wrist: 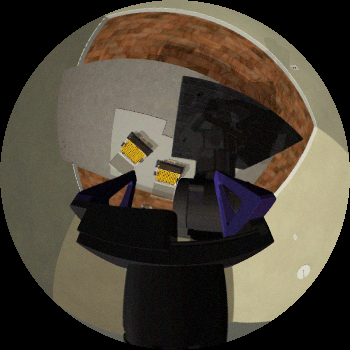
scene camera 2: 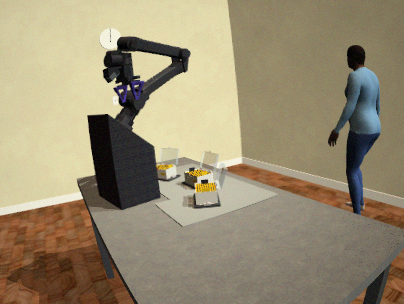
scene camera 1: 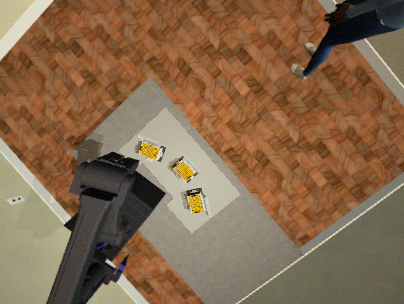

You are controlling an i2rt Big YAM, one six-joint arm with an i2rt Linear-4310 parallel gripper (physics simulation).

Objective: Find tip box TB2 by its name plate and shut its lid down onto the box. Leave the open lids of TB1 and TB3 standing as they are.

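Frame: origin at the arm's base, x back, y right, z up, level; metres.
Seen in the pictures: gripper, fingertip midpoint: (wrist: 174, 174) (scene camera 2: 130, 101) (scene camera 1: 118, 248); arm's base at its link origin: (wrist: 214, 135) (scene camera 2: 120, 127).
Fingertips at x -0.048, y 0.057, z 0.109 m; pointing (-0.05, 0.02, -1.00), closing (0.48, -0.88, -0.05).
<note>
Pixels of each thing's top centre, then the offset from my fingertips to it. Level surfaces: height alone.
- nearest box at its top centre: (scene camera 2: 205, 183) (wrist: 131, 153) (scene camera 1: 195, 204) dx -0.248, dy +0.125, dz -0.360 m
- middle box at its top centre: (scene camera 2: 197, 169) (wrist: 166, 178) (scene camera 1: 183, 171) dx -0.298, dy -0.095, dz -0.360 m
- far box at its top centre: (scene camera 2: 160, 166) (scene camera 1: 148, 153) dx -0.166, dy -0.315, dz -0.369 m
- mat at its surface level: dz -0.435 m
- grey table at its surface level: dz -0.438 m
Three tip boxes with yellow tips stand on the pale mat with clear lids open: a nearest box (scene camera 1: 195, 202) (scene camera 2: 206, 196) (wrist: 133, 151), a middle box (scene camera 1: 184, 170) (scene camera 2: 198, 178) (wrist: 167, 175) and a far box (scene camera 1: 150, 150) (scene camera 2: 166, 171). The far box does not show in the wrist view. The name plates are too small to read, so I cannot tell which box is TB2. My gripper (scene camera 2: 129, 99) (wrist: 174, 174) is open and empty, its purple fingers high above and well away from the boxes. In scene camera 1 the arm partly hides it.
A tall black block with a sloping top (scene camera 1: 150, 194) (scene camera 2: 125, 165) (wrist: 200, 107) stands beside the mat (scene camera 1: 225, 192) (scene camera 2: 182, 218) (wrist: 122, 117) on the grey table (scene camera 1: 250, 260) (scene camera 2: 250, 250) (wrist: 90, 100). A person (scene camera 1: 325, 47) (scene camera 2: 363, 110) stands on the floor away from the table.
</note>
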